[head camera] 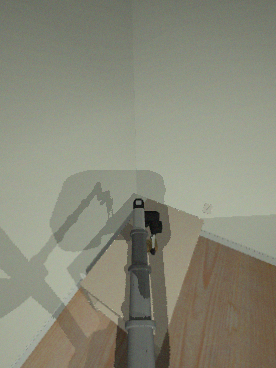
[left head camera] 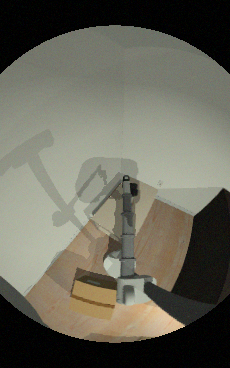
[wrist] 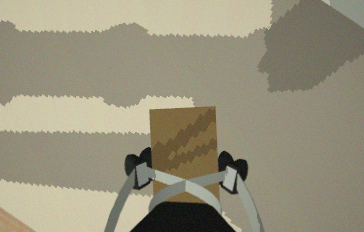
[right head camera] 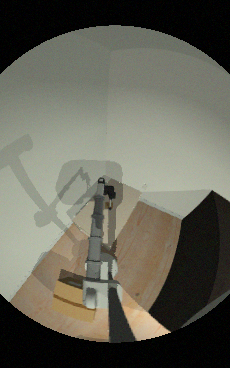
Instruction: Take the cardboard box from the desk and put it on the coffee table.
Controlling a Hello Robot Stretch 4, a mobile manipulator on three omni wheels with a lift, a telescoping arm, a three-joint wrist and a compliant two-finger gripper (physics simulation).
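Pixels of known places: gripper, fingertip midpoint: (head camera: 152,247) (wrist: 186,162) (right head camera: 109,205); robot's base, link origin: (left head camera: 119,263) (right head camera: 101,266).
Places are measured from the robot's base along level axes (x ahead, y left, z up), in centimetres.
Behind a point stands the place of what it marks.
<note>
The small brown cardboard box (head camera: 155,243) {x 70.7, y -10.5, z 56.5 cm} (right head camera: 107,205) {x 68.6, y -6.0, z 55.8 cm} (wrist: 184,125) {x 70.7, y -4.2, z 56.4 cm} is between the two fingertips of my gripper (head camera: 153,248) {x 70.9, y -8.7, z 51.6 cm} (right head camera: 110,203) {x 70.9, y -8.7, z 51.6 cm} (wrist: 186,162) {x 70.9, y -8.7, z 51.6 cm}, which is shut on it. In the wrist view the box's flat top shows, with shadow stripes across it. The box is over the pale beige table top (head camera: 186,225) {x 95.9, y -39.3, z 42.2 cm} (left head camera: 146,194) {x 91.0, y -35.1, z 42.3 cm} (right head camera: 129,196) {x 92.7, y -36.1, z 42.2 cm} (wrist: 125,12) {x 60.8, y 12.1, z 42.2 cm} in the room corner. The size of any gap between box and table is hard to tell. The extended arm hides part of the table.
Walls meet behind the table. A larger open tan box (left head camera: 92,300) {x -47.3, y 26.7, z 38.2 cm} (right head camera: 75,300) {x -45.0, y 24.4, z 37.9 cm} stands on the wooden floor at the lower left. A white round object (left head camera: 112,264) {x -1.0, y 8.8, z 18.6 cm} is beside the arm's base. A large dark object (left head camera: 207,250) {x -5.0, y -110.3, z 49.7 cm} (right head camera: 195,265) {x -17.0, y -103.5, z 55.2 cm} stands at the right.
</note>
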